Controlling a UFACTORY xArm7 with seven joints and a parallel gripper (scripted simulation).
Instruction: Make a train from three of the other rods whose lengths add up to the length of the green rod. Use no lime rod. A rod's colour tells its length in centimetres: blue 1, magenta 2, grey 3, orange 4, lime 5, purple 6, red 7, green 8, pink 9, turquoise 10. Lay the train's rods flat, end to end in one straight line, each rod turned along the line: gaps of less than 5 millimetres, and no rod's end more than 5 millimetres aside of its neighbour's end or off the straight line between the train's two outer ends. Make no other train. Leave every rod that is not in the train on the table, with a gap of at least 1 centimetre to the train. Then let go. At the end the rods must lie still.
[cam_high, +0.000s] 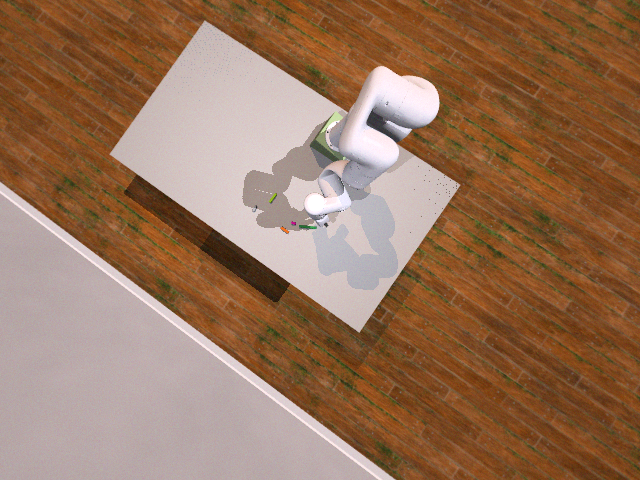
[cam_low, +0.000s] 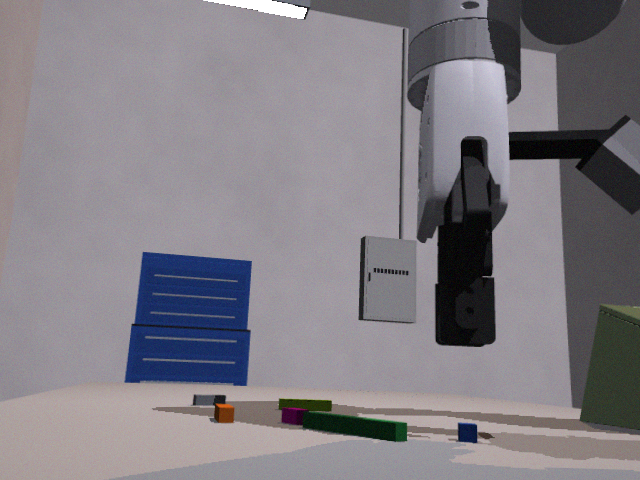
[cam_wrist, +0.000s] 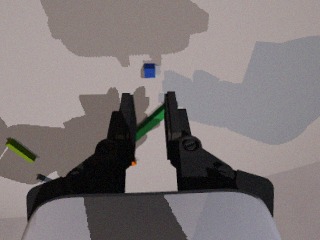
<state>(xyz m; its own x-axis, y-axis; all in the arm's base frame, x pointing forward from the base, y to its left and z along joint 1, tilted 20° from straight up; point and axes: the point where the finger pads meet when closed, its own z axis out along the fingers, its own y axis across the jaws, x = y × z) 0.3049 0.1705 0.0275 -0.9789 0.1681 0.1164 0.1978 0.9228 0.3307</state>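
The grey rod lies 25 cm to the right of my hand, 17 cm ahead of it and 7 cm below it. The rest, counted from my hand: magenta rod: 10 cm ahead, 7 cm to the right, 7 cm below; blue rod: 7 cm below; green rod: 7 cm below, 7 cm ahead, 1 cm to the right.
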